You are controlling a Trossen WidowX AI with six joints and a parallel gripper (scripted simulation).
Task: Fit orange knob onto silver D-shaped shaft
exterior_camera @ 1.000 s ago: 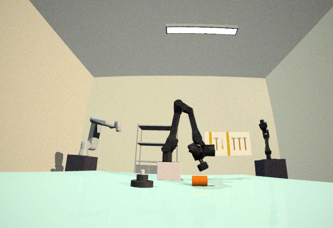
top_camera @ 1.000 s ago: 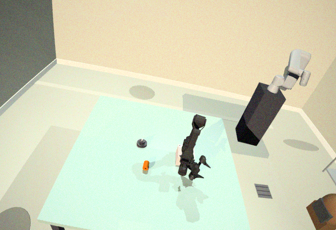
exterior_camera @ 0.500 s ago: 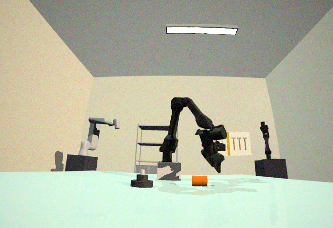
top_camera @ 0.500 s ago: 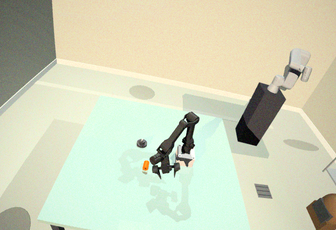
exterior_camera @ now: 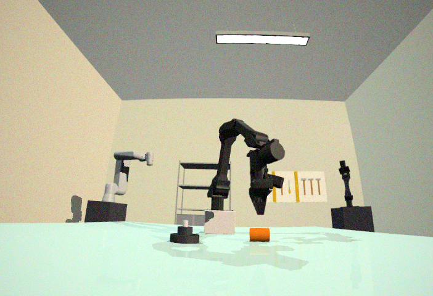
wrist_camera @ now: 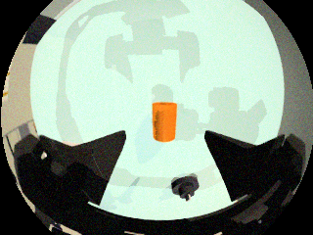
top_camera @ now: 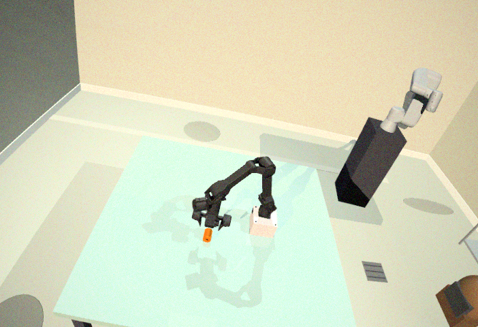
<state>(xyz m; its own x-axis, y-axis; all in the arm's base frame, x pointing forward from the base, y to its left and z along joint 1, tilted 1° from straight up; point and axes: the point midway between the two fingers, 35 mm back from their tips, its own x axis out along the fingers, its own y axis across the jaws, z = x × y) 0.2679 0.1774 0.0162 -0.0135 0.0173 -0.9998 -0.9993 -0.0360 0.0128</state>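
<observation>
Right now my gripper tip is 20 mm to the left of the orange knob and 60 mm above it. Also, from my gripper tip: dark round pedestal (80 mm ahead, 220 mm to the right, 50 mm below).
</observation>
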